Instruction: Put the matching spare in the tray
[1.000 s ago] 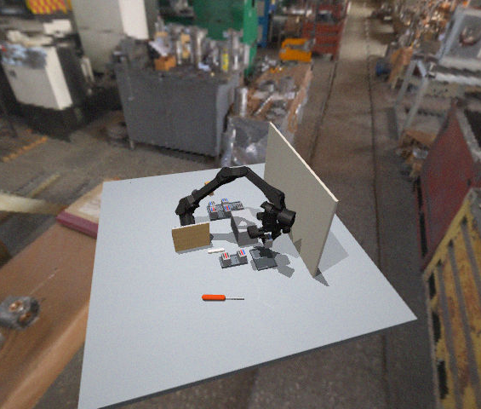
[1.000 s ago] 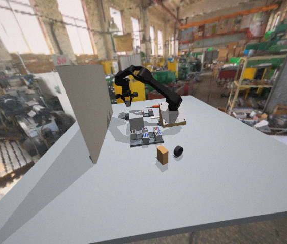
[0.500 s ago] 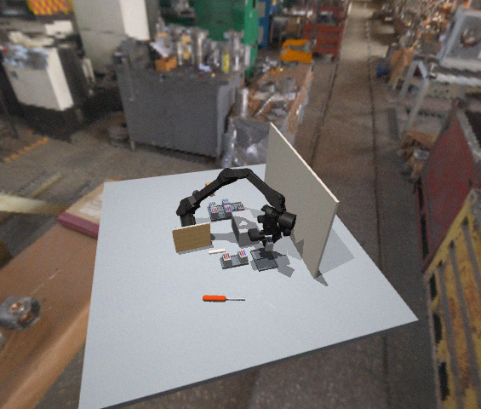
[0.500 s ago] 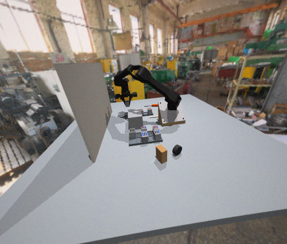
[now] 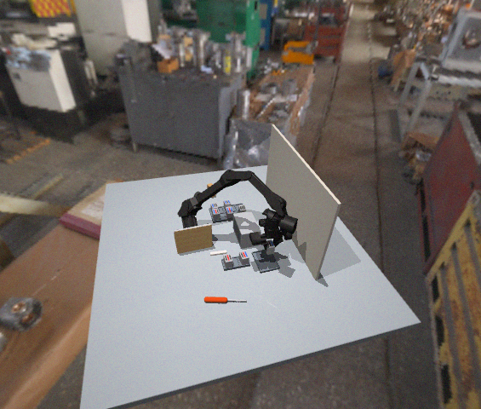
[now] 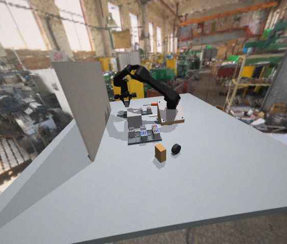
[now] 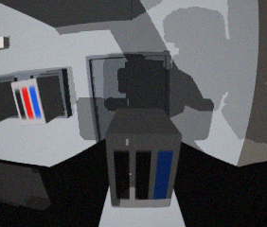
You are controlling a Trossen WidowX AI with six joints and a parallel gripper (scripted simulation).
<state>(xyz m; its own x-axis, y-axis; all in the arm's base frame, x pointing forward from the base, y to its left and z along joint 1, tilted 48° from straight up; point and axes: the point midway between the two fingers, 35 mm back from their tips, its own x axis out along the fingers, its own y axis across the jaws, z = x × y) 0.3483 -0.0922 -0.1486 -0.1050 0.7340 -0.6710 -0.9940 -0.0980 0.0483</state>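
My gripper tip is now 8 cm above the dark tray and 1 cm past it. The rest, counted from my gripper tip: small rack (15 cm behind, 8 cm below, 2 cm to the left); then grey mounted unit (20 cm to the left, 7 cm behind, 4 cm below); then grey spare (2 cm above).
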